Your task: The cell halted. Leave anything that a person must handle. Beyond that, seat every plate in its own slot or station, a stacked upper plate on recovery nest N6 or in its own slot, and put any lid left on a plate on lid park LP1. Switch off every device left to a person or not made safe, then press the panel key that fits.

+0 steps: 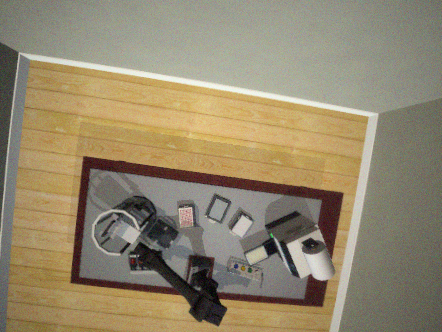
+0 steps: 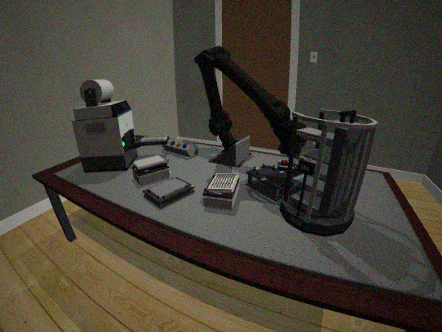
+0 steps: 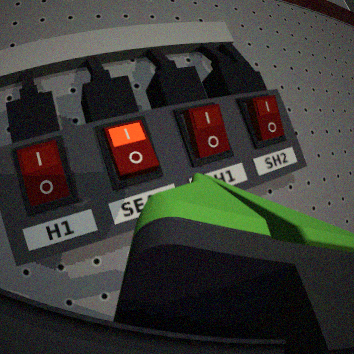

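Seen in the pictures: gripper, fingertip midpoint: point(image 2: 298, 158) point(image 3: 196, 187); arm's base, link origin: point(image 1: 197, 277) point(image 2: 233, 146).
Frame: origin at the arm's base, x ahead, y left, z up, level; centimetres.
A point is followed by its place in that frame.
My gripper point(image 3: 196, 187) @(x 8.7, y 35.8, z 2.7 cm) point(image 1: 141, 251) @(x 8.7, y 35.8, z 2.7 cm) point(image 2: 289, 156) is shut and empty, its green fingertips low over the mains switch strip point(image 3: 168, 116) @(x 3.5, y 37.0, z -2.1 cm) point(image 1: 134, 263) @(x 2.6, y 43.2, z -0.9 cm) point(image 2: 283, 163) @(x 7.8, y 29.0, z -1.4 cm). The tips hang just in front of the SEAL and SH1 labels. The SEAL rocker point(image 3: 131, 147) @(x 5.7, y 34.2, z -1.1 cm) is lit. The rockers H1 point(image 3: 43, 172) @(x 6.6, y 29.3, z -1.2 cm), SH1 point(image 3: 208, 130) @(x 4.9, y 39.0, z -1.2 cm) and SH2 point(image 3: 267, 116) @(x 4.0, y 43.9, z -1.1 cm) are dark. A well plate point(image 1: 185, 216) @(x 39.7, y 15.0, z 0.6 cm) point(image 2: 223, 181) @(x 40.2, y 14.8, z 1.3 cm) sits on a nest mid-table. A white-topped plate point(image 1: 241, 224) @(x 40.7, y -21.6, z 2.0 cm) point(image 2: 148, 162) @(x 41.0, y -21.0, z 2.1 cm) sits on another station. A plate point(image 1: 256, 254) @(x 24.6, y -33.6, z 7.2 cm) lies on the sealer's tray.
The sealer point(image 1: 296, 242) @(x 43.3, y -47.3, z 26.9 cm) point(image 2: 103, 139) @(x 45.1, y -47.6, z 10.8 cm) with a paper roll stands at one table end and shows a green light. The carousel rack point(image 1: 95, 228) @(x 34.1, y 57.5, z 26.1 cm) point(image 2: 368, 123) @(x 29.6, y 57.7, z 25.0 cm) stands beside the switch strip. A dark station point(image 1: 162, 232) @(x 26.6, y 27.9, z -0.1 cm) point(image 2: 266, 176) @(x 26.9, y 26.4, z -0.1 cm), a flat framed nest point(image 1: 210, 205) point(image 2: 167, 188) and the key panel point(image 1: 246, 268) @(x 11.0, y -29.6, z 0.8 cm) point(image 2: 179, 146) @(x 11.8, y -28.6, z 0.1 cm) lie between.
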